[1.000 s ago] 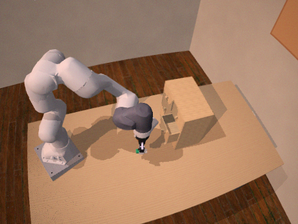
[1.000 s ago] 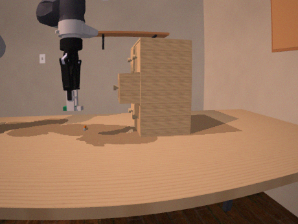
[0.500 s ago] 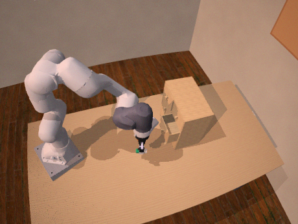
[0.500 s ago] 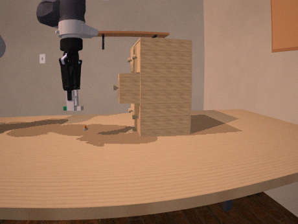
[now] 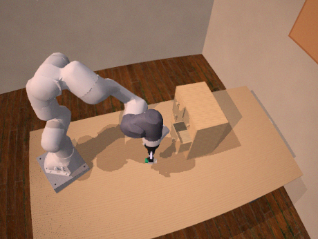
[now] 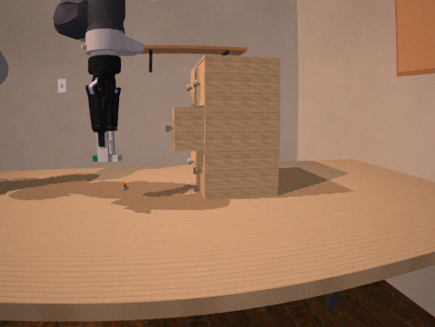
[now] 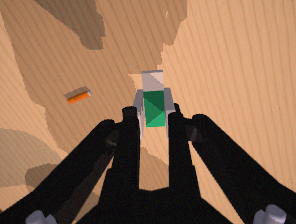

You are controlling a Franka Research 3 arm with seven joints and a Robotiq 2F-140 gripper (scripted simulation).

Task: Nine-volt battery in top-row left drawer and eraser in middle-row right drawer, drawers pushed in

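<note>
Now: hand 3 cm above the green-and-white eraser and 1 cm short of it. Round my hand: small orange object 14 cm to the left, 13 cm below; then red nine-volt battery 28 cm ahead, 22 cm to the left, 10 cm above.
</note>
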